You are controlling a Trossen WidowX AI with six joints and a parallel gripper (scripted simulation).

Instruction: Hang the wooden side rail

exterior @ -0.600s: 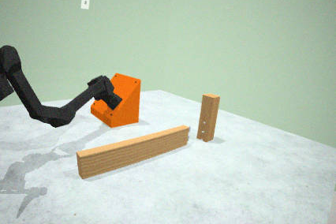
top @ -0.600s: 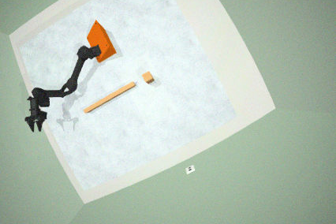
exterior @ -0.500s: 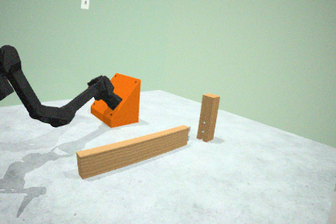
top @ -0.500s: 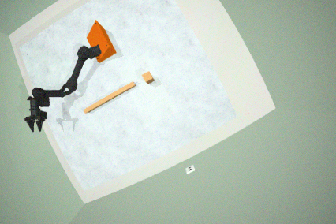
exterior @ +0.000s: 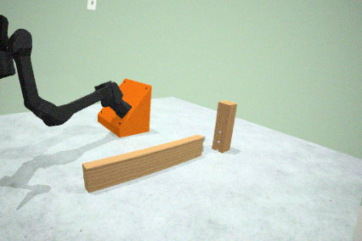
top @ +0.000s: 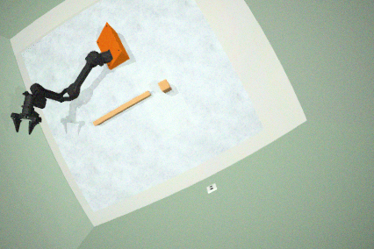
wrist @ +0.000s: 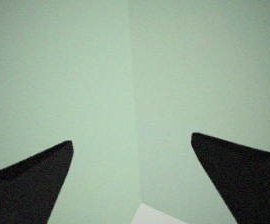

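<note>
Now: gripper tip 79 cm to the right of the headboard post, 30 cm above it and 7 cm short of it.
</note>
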